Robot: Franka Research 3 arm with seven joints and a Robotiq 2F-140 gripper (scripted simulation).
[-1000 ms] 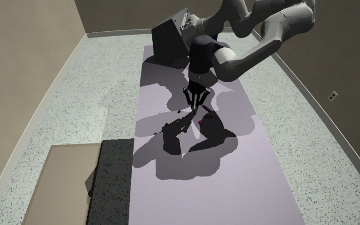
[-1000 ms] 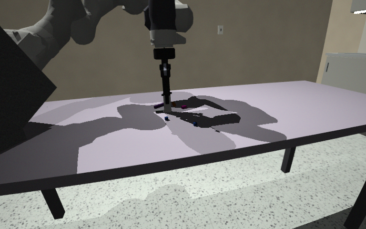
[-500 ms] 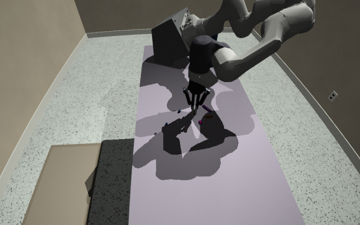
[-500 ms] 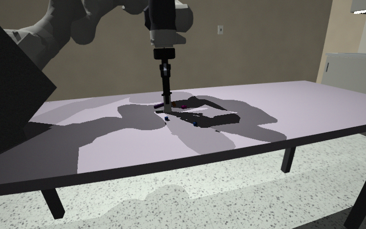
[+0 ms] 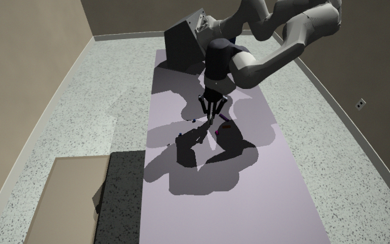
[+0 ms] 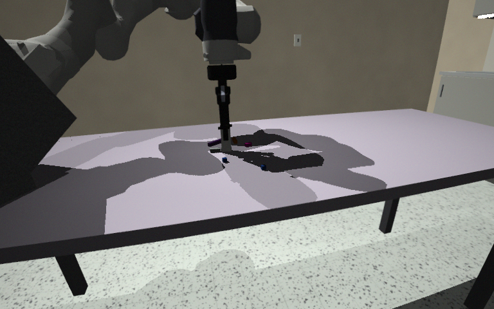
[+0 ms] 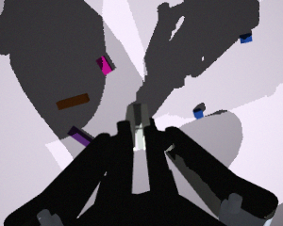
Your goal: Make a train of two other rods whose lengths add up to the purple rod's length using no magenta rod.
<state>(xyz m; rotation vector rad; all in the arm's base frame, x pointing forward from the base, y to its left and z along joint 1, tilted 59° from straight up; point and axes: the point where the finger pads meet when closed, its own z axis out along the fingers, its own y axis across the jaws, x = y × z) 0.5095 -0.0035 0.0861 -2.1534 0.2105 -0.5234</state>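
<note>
My hand is 60 mm short of the magenta rod, 40 mm to the right of it and 30 mm above it. Also, from my hand: purple rod (40 mm behind, 70 mm to the left, 30 mm below); orange rod (20 mm ahead, 80 mm to the left, 30 mm below).
</note>
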